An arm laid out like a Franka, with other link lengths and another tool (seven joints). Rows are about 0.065 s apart.
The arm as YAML. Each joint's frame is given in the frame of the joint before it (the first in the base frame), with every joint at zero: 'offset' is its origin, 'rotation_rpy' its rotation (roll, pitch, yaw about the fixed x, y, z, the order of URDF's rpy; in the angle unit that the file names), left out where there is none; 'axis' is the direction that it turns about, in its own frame. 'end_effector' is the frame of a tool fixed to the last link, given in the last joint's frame.
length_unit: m
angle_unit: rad
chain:
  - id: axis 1
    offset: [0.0, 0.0, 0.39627]
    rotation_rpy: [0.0, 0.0, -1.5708]
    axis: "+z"
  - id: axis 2
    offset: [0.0, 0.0, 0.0]
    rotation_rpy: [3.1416, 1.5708, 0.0]
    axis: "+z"
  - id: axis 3
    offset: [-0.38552, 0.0, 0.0]
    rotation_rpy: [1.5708, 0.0, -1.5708]
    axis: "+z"
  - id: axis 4
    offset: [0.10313, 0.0, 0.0]
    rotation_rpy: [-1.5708, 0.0, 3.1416]
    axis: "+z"
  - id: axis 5
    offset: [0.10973, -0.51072, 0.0]
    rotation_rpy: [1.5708, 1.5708, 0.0]
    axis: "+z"
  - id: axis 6
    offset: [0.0, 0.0, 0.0]
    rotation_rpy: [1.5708, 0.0, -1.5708]
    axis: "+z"
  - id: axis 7
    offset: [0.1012, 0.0, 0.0]
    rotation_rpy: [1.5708, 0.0, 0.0]
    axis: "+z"
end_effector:
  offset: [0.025, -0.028, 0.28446]
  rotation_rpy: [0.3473, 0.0, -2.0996]
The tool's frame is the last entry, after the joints.
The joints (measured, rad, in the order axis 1, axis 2, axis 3, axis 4, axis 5, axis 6, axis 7), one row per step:
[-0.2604 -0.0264 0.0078 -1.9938 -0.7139 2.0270 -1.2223]
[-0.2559 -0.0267 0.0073 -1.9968 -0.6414 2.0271 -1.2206]
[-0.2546 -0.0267 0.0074 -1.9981 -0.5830 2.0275 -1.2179]
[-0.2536 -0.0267 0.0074 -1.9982 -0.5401 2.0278 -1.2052]
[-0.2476 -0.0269 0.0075 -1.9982 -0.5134 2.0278 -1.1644]
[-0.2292 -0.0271 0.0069 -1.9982 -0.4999 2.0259 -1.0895]
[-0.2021 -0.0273 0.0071 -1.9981 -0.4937 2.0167 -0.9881]
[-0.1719 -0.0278 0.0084 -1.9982 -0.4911 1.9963 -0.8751]
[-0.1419 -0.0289 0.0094 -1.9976 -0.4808 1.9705 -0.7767]
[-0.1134 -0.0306 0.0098 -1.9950 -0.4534 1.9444 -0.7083]
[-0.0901 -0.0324 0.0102 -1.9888 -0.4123 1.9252 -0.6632]
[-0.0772 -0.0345 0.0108 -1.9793 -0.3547 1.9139 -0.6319]
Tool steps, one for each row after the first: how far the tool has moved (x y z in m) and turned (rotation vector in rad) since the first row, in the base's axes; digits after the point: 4 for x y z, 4 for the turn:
[0.0006 0.0172 -0.0091 0.0654 -0.0150 -0.0254]
[0.0014 0.0300 -0.0152 0.1179 -0.0288 -0.0488]
[0.0028 0.0397 -0.0188 0.1561 -0.0455 -0.0750]
[0.0062 0.0499 -0.0210 0.1796 -0.0728 -0.1140]
[0.0128 0.0656 -0.0224 0.1915 -0.1118 -0.1665]
[0.0198 0.0862 -0.0239 0.1965 -0.1557 -0.2333]
[0.0244 0.1083 -0.0258 0.1960 -0.1951 -0.3101]
[0.0263 0.1310 -0.0277 0.1996 -0.2236 -0.3812]
[0.0267 0.1557 -0.0287 0.2173 -0.2373 -0.4368]
[0.0280 0.1801 -0.0276 0.2489 -0.2460 -0.4805]
[0.0307 0.2018 -0.0241 0.2977 -0.2550 -0.5261]

